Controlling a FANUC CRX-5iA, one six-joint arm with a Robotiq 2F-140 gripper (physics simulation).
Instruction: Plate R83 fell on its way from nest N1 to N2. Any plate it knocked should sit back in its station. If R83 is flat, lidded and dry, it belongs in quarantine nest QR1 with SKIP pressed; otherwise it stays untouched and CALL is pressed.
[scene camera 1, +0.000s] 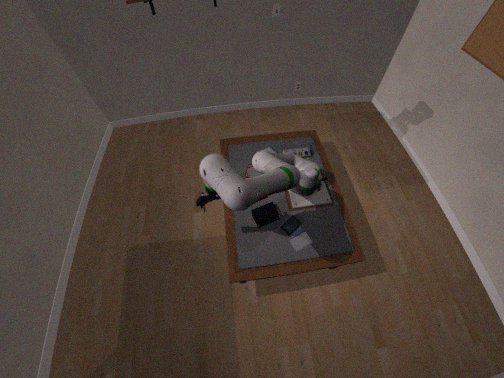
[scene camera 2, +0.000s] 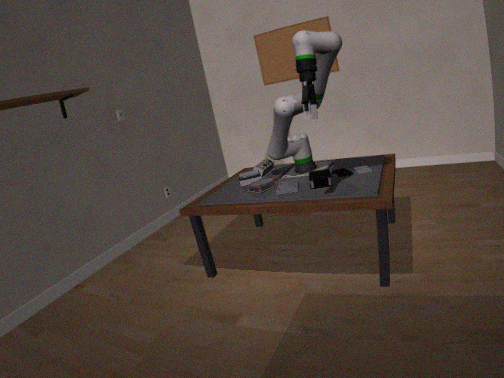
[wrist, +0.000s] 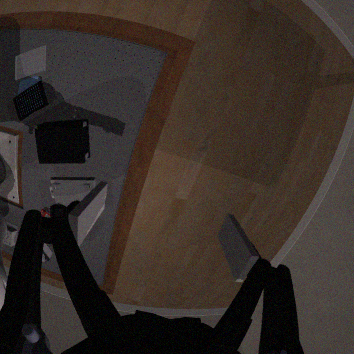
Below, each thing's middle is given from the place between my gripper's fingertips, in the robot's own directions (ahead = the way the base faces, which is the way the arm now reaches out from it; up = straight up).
The grey N2 station (wrist: 64, 190) is 25 cm behind my hand, 23 cm to the right of it and 38 cm below it. From my hand the other things lie so: blue well plate (wrist: 33, 98) 43 cm behind, 7 cm to the left, 38 cm below.
